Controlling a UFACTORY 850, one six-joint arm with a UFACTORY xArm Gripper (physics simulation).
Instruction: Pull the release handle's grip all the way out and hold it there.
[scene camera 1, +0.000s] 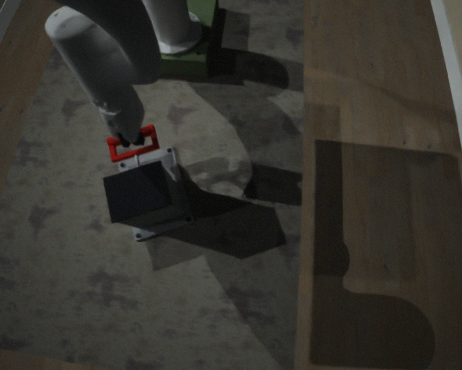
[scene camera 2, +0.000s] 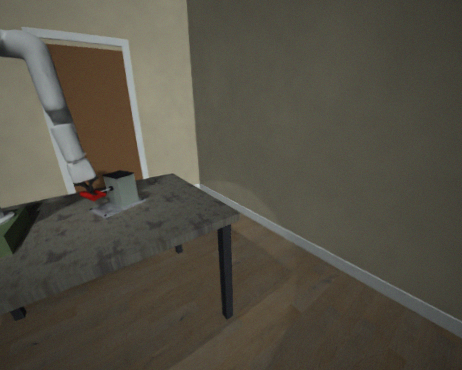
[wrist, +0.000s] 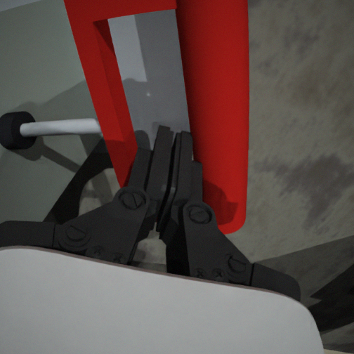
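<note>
The red rectangular grip (scene camera 1: 152, 136) (scene camera 2: 92, 195) (wrist: 220, 100) stands out from the side of the grey box (scene camera 1: 135, 192) (scene camera 2: 125, 192) (wrist: 40, 75). In the wrist view, a length of pale rod (wrist: 62, 127) shows between the black collar (wrist: 17, 130) on the box and the grip's inner bar. My gripper (scene camera 1: 131, 142) (wrist: 168, 151) is shut and empty. Its closed fingers reach into the grip's opening, close against the thick outer bar and apart from the upper part of the inner bar. Whether they touch the outer bar is hard to tell.
The box stands on a pale base plate (scene camera 1: 150, 157) (scene camera 2: 107, 211) with bolts at its corners, on the mottled grey table (scene camera 1: 60, 280) (scene camera 2: 150, 225). The arm's green base block (scene camera 1: 185, 67) (scene camera 2: 15, 232) stands on the grip's side of the box.
</note>
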